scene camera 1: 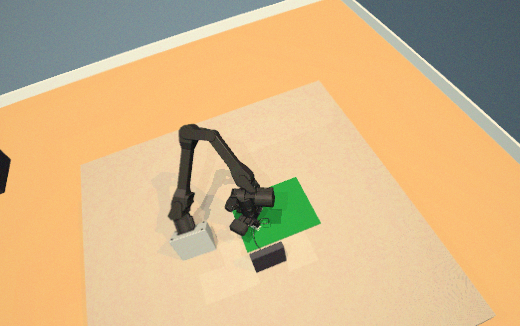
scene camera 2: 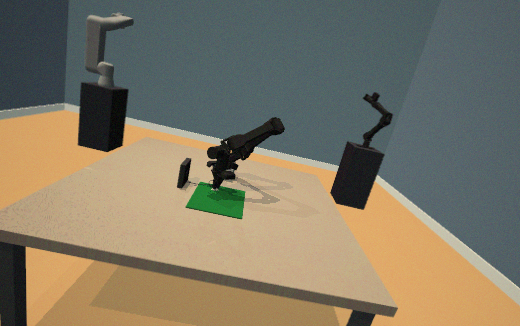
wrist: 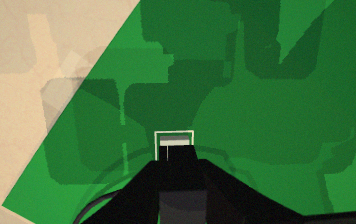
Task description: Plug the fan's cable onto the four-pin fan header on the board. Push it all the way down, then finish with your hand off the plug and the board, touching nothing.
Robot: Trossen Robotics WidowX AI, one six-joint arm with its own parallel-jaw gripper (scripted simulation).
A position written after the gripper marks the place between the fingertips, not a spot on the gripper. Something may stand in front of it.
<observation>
In view: the gripper [scene camera 1: 253,222].
The gripper is seen too in the wrist view [wrist: 178,168].
</observation>
